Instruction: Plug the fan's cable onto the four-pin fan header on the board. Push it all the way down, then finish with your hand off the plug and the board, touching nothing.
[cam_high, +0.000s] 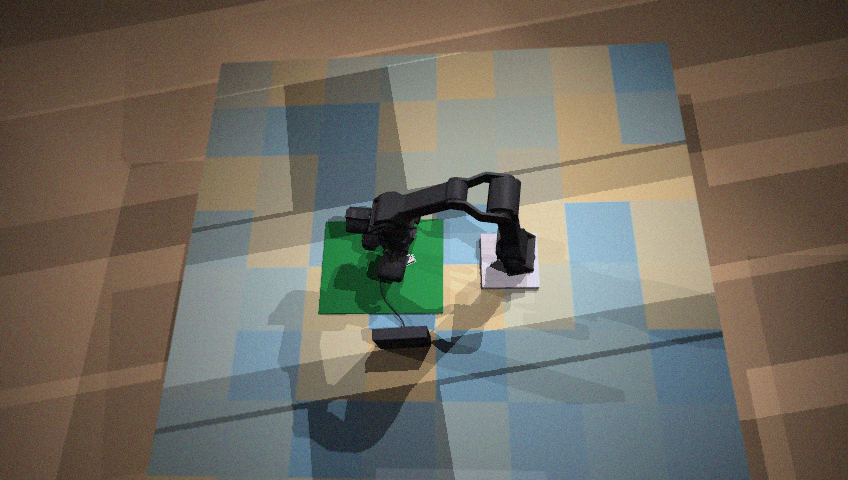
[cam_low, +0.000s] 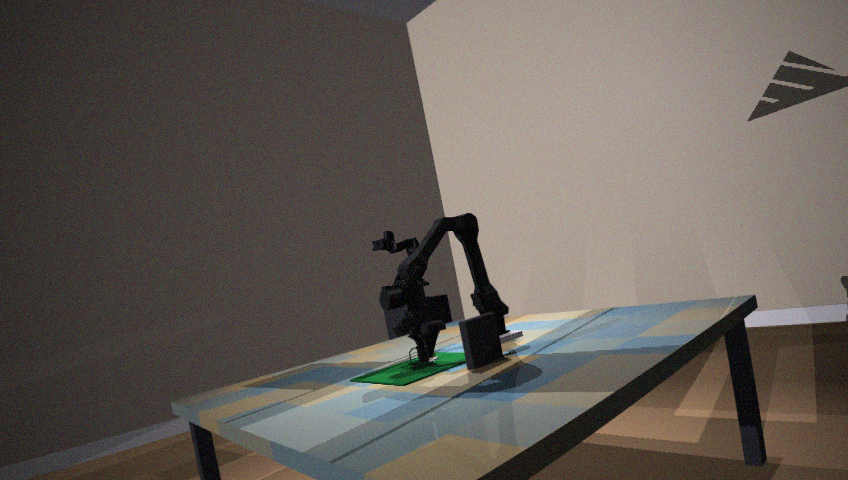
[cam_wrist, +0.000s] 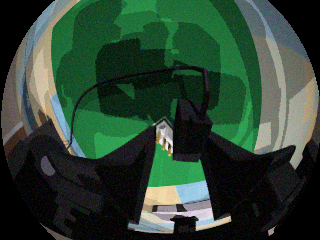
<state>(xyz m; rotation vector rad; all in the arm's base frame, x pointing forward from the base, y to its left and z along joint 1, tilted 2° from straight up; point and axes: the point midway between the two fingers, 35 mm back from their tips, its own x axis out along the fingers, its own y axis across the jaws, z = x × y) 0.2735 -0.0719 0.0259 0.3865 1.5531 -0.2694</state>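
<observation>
The dark fan plug is 1 cm to the right of my gripper tip and 1 cm above it. Also, from my gripper tip: black fan block (20 cm to the left, 4 cm above, 3 cm ahead).
</observation>
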